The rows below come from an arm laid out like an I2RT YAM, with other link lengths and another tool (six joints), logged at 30 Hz.
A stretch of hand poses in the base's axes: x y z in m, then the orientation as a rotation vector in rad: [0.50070 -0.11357 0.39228 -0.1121 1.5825 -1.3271]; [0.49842 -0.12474 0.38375 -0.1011 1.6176 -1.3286]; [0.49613 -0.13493 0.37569 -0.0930 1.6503 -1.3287]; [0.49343 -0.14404 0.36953 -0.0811 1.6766 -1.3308]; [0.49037 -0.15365 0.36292 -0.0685 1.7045 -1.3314]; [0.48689 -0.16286 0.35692 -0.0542 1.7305 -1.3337]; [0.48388 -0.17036 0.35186 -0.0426 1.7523 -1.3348]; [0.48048 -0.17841 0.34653 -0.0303 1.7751 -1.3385]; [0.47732 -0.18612 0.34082 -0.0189 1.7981 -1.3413]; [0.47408 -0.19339 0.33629 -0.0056 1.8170 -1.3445]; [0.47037 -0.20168 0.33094 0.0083 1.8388 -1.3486]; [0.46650 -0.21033 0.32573 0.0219 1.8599 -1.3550]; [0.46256 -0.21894 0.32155 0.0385 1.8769 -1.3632]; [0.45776 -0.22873 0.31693 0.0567 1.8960 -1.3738]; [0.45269 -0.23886 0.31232 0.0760 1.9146 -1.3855]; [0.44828 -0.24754 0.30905 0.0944 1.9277 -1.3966]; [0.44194 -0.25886 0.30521 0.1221 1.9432 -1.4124]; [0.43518 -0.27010 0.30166 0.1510 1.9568 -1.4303]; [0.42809 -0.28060 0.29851 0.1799 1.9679 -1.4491]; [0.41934 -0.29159 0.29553 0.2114 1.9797 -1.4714]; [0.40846 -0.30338 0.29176 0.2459 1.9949 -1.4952]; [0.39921 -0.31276 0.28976 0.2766 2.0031 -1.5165]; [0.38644 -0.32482 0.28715 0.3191 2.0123 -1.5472]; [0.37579 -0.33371 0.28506 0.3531 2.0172 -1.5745]
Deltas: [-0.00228 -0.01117 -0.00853 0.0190 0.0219 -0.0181]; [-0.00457 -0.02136 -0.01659 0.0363 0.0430 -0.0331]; [-0.00727 -0.03047 -0.02275 0.0512 0.0581 -0.0493]; [-0.01033 -0.04008 -0.02936 0.0678 0.0738 -0.0656]; [-0.01381 -0.04929 -0.03536 0.0832 0.0877 -0.0832]; [-0.01682 -0.05679 -0.04042 0.0963 0.0995 -0.0974]; [-0.02022 -0.06484 -0.04575 0.1086 0.1124 -0.1139]; [-0.02338 -0.07255 -0.05146 0.1209 0.1257 -0.1294]; [-0.02662 -0.07982 -0.05599 0.1321 0.1352 -0.1448]; [-0.03033 -0.08811 -0.06134 0.1441 0.1469 -0.1622]; [-0.03420 -0.09676 -0.06655 0.1542 0.1589 -0.1806]; [-0.03814 -0.10537 -0.07073 0.1629 0.1669 -0.2003]; [-0.04294 -0.11516 -0.07535 0.1717 0.1765 -0.2231]; [-0.04801 -0.12529 -0.07996 0.1800 0.1857 -0.2469]; [-0.05242 -0.13397 -0.08323 0.1861 0.1909 -0.2680]; [-0.05876 -0.14529 -0.08707 0.1941 0.1955 -0.2978]; [-0.06552 -0.15653 -0.09062 0.2006 0.1989 -0.3289]; [-0.07261 -0.16703 -0.09377 0.2056 0.2009 -0.3597]; [-0.08136 -0.17802 -0.09675 0.2098 0.2036 -0.3943]; [-0.09224 -0.18981 -0.10052 0.2156 0.2086 -0.4326]; [-0.10149 -0.19919 -0.10252 0.2186 0.2093 -0.4650]; [-0.11426 -0.21125 -0.10513 0.2213 0.2095 -0.5099]; [-0.12491 -0.22014 -0.10722 0.2209 0.2090 -0.5467]
